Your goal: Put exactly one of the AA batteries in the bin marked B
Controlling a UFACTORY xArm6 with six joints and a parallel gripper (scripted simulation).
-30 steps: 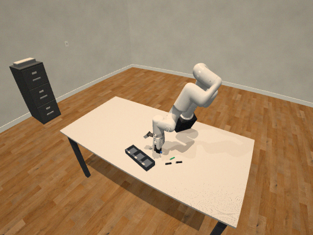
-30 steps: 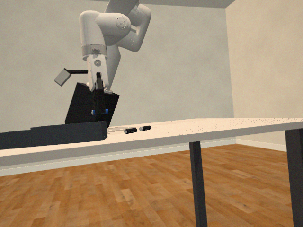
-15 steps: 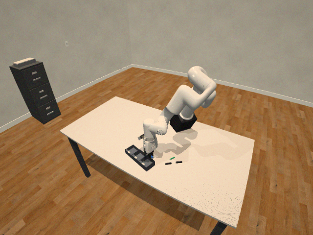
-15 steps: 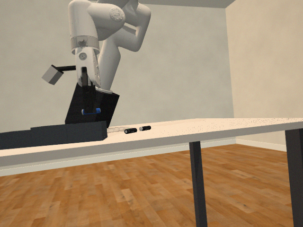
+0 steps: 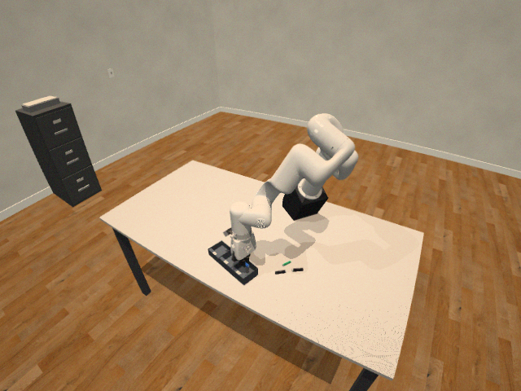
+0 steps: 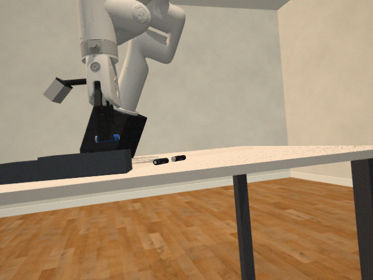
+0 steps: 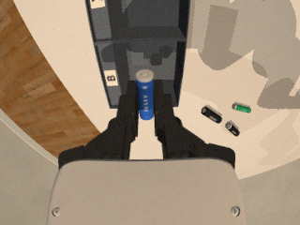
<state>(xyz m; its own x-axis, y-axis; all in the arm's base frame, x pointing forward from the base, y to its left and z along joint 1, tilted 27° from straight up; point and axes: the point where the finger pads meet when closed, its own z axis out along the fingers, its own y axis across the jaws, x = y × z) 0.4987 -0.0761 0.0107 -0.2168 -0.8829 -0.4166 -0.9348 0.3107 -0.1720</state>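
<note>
Now: the dark bin row 80 mm to the right of my hand, 70 mm below it and 10 mm behind it. Round my hand: blue battery (20 mm below); green cell (150 mm behind, 130 mm to the left, 80 mm below); white piece (150 mm behind, 80 mm to the right, 80 mm below).
</note>
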